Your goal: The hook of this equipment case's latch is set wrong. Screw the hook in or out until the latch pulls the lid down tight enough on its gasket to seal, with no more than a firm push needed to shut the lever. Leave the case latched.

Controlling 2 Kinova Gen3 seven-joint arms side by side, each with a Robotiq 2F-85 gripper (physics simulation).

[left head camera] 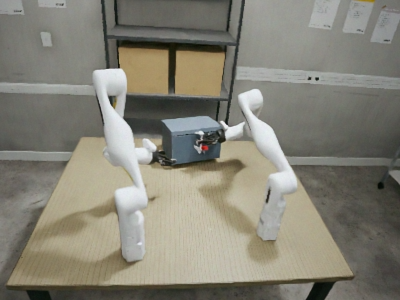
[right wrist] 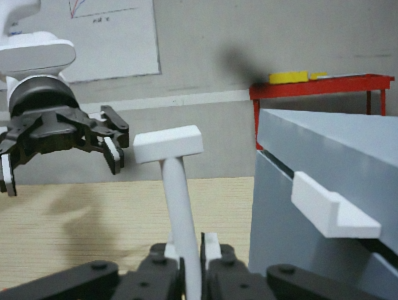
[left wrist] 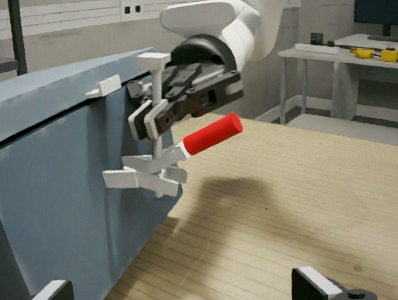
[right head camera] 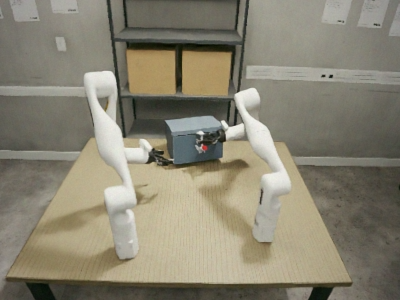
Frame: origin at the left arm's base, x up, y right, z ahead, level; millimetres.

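Where they show: left gripper, fingertip midpoint: [left head camera: 169, 157] [right wrist: 66, 177] [right head camera: 168, 157]; right gripper, fingertip midpoint: [left head camera: 196, 142] [right wrist: 191, 253] [left wrist: 141, 130] [right head camera: 196, 142]; left arm's base, origin of the base link: [left head camera: 133, 251] [right head camera: 127, 249]; right arm's base, origin of the base link: [left head camera: 266, 232] [right head camera: 262, 233].
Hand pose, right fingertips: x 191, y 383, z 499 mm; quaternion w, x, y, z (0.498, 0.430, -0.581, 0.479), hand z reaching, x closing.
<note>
Things, the pixels of their centre, and the offset from my right fingertips. "spot": a spot on its surface instead. Level surfaces: height alone.
- white catch, surface spot: [right wrist: 320, 205] [left wrist: 115, 80] spot: dx +32, dy +36, dz +47 mm
- latch's red-gripped lever, body centre: [left wrist: 212, 134] [right head camera: 204, 147] [left head camera: 204, 148] dx -10, dy +35, dz -49 mm
- hook's head, surface spot: [right wrist: 169, 142] [left wrist: 157, 54] spot: dx +58, dy +34, dz +0 mm
- table, its level: dx -191 mm
The blue-grey equipment case [left head camera: 182, 150] [right head camera: 185, 150] [left wrist: 50, 185] [right wrist: 325, 130] stands at the back of the table, its lid down with a thin dark seam. A white catch [left wrist: 106, 87] [right wrist: 320, 205] sits on the lid's front. The latch's red-gripped lever [left head camera: 205, 148] [right head camera: 204, 148] [left wrist: 212, 134] slants up and outward. The hook's head [left wrist: 154, 60] [right wrist: 169, 142] stands apart from the catch. My right gripper [left wrist: 141, 130] [right wrist: 191, 253] is shut on the hook's shaft, between head and lever. My left gripper [left head camera: 172, 161] [right head camera: 170, 161] [right wrist: 66, 177] is open and empty near the case's left front corner.
A grey shelf unit [left head camera: 172, 34] [right head camera: 177, 36] with two cardboard boxes stands behind the table [left head camera: 190, 250] [right head camera: 185, 250]. The right arm reaches in from the case's right. A red stand [right wrist: 320, 87] shows beyond the case in the right wrist view.
</note>
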